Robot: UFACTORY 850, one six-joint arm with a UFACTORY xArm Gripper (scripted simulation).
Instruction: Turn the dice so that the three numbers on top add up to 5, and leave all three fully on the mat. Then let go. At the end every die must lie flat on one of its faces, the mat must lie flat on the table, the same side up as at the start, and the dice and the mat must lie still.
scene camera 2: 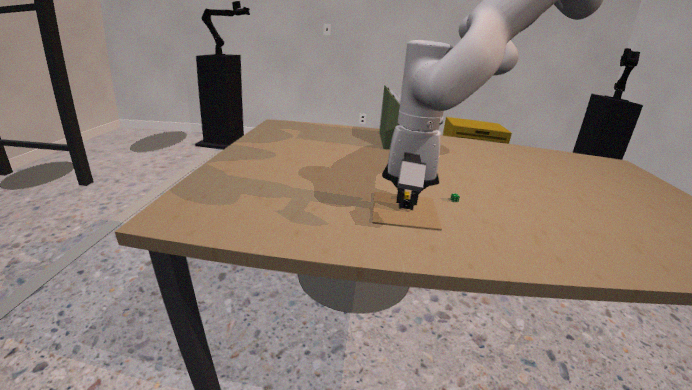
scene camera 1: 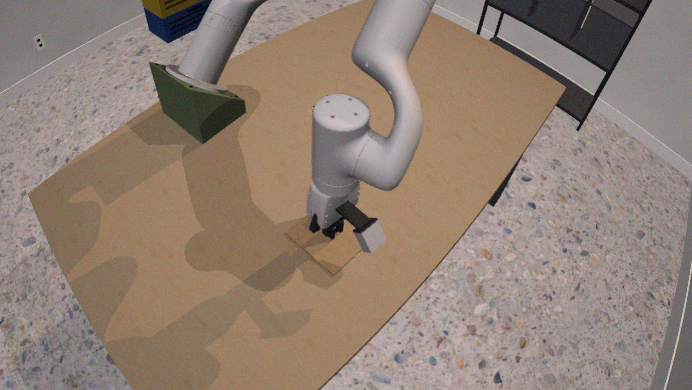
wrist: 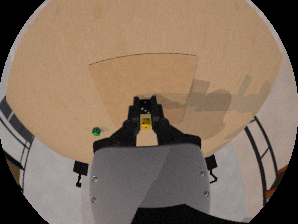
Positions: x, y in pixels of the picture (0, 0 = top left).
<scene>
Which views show the tan mat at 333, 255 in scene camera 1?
Scene camera 2, scene camera 1 and the wrist view: all of them.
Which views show the gripper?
Scene camera 2, scene camera 1 and the wrist view: all of them.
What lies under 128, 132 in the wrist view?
The gripper.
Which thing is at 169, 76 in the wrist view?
A tan mat.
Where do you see a tan mat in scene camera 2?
At 386, 211
</scene>
